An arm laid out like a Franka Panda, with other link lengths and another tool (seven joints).
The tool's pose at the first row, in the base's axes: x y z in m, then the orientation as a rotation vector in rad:
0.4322, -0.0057, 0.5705, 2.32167, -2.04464, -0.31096
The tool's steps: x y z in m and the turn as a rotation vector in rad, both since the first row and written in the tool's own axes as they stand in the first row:
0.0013, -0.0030, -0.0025, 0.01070, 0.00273, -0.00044
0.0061, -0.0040, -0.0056, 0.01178, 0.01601, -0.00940
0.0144, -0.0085, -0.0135, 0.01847, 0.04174, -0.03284
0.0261, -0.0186, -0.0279, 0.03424, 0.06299, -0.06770
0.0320, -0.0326, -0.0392, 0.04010, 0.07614, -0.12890
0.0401, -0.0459, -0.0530, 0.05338, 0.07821, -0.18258
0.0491, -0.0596, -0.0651, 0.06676, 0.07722, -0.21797
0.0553, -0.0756, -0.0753, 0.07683, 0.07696, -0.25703
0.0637, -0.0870, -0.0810, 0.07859, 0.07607, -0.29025
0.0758, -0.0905, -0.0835, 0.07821, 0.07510, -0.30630
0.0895, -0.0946, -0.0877, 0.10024, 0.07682, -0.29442
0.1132, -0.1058, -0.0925, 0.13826, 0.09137, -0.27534
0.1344, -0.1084, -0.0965, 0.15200, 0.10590, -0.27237
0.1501, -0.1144, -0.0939, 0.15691, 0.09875, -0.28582
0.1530, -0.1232, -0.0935, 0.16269, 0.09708, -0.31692
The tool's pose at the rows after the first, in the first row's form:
0.4357, -0.0068, 0.5723, 2.32733, -2.04970, -0.29744
0.4378, -0.0118, 0.5746, 2.33335, -2.03453, -0.28048
0.4445, -0.0202, 0.5806, 2.35364, -2.00104, -0.24355
0.4582, -0.0319, 0.5916, 2.39191, -1.96178, -0.20363
0.4745, -0.0370, 0.5997, 2.45370, -1.88912, -0.18360
0.4908, -0.0447, 0.6101, 2.51461, -1.83252, -0.16916
0.5073, -0.0530, 0.6187, 2.55774, -1.79774, -0.15771
0.5254, -0.0581, 0.6254, -2.60105, 1.75501, 0.14854
0.5385, -0.0654, 0.6281, -2.62518, 1.70916, 0.14777
0.5437, -0.0771, 0.6285, -2.63699, 1.68708, 0.14930
0.5501, -0.0905, 0.6302, -2.61487, 1.69747, 0.12393
0.5646, -0.1129, 0.6301, -2.58470, 1.71589, 0.06737
0.5702, -0.1338, 0.6309, -2.58237, 1.71959, 0.03643
0.5775, -0.1482, 0.6254, -2.58496, 1.69806, 0.03969
0.5864, -0.1498, 0.6233, -2.60334, 1.65404, 0.03589

